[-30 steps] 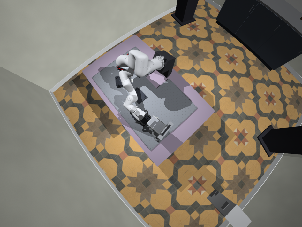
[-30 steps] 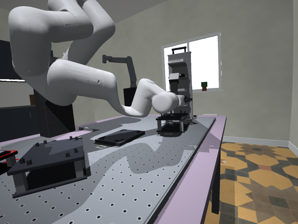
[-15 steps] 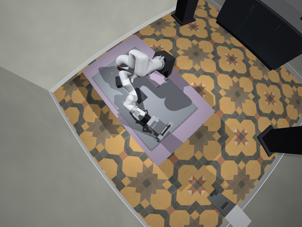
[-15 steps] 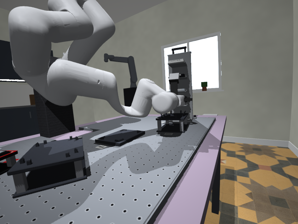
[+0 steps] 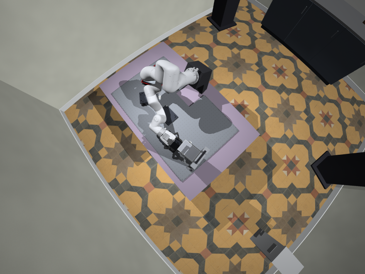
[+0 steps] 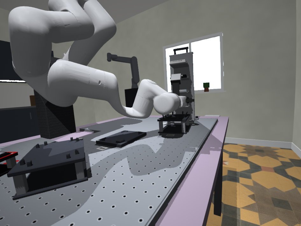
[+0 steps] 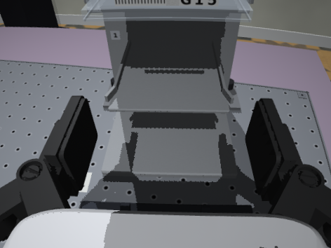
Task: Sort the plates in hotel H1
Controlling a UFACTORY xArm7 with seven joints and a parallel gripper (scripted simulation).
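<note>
The clear plate labelled G15 lies 4 cm behind my hand, 9 cm to the left of it and 5 cm above it. Round my hand: slot mark 2: 12 cm behind, 13 cm to the left, 5 cm above; H1 deck label: 11 cm behind, 1 cm to the left, 13 cm below; black plate labelled G51: 4 cm behind, 9 cm to the left, 13 cm above.
</note>
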